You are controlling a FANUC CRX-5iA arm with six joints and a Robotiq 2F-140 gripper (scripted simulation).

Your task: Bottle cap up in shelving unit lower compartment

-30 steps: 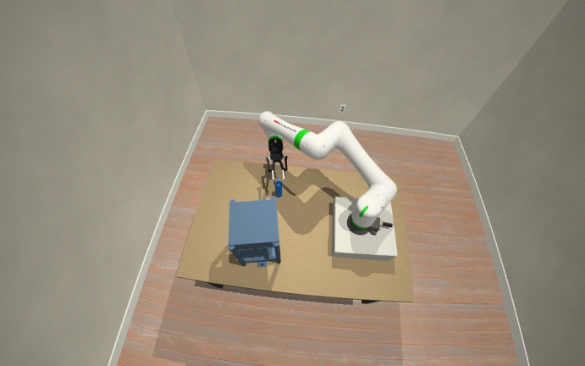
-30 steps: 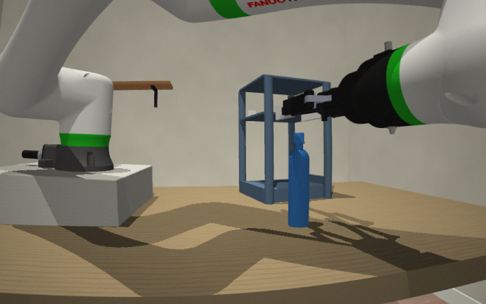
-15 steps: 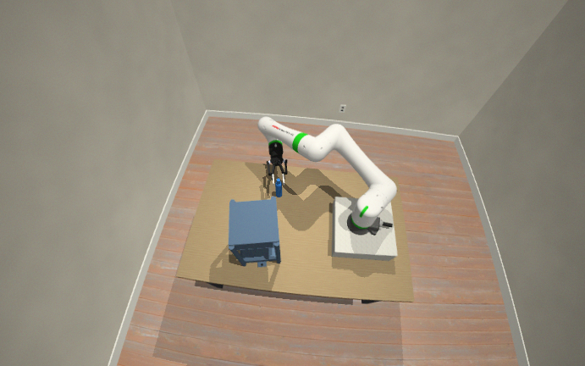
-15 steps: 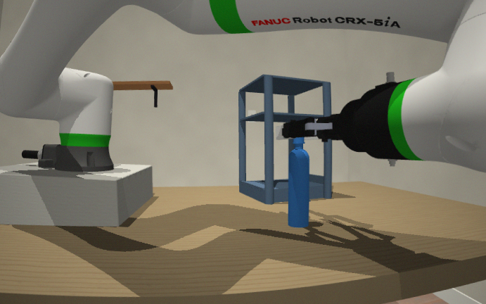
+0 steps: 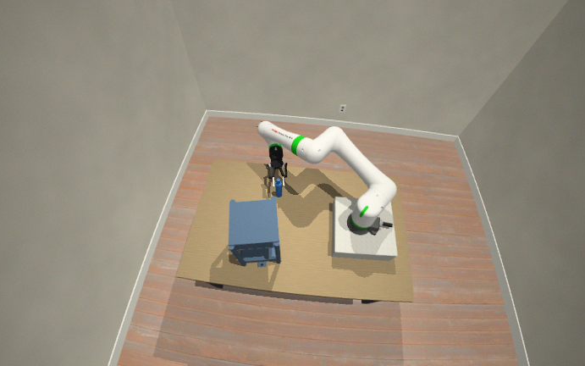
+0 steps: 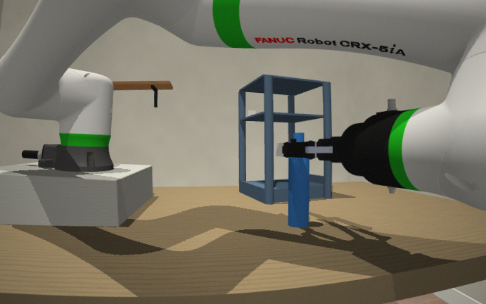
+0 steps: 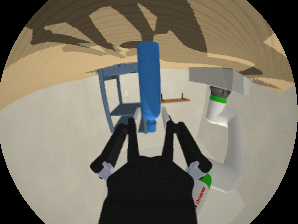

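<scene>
Right now the blue bottle is 30 mm below my hand. Round my hand: shelving unit (350 mm to the left, 30 mm above, 10 mm ahead).
</scene>
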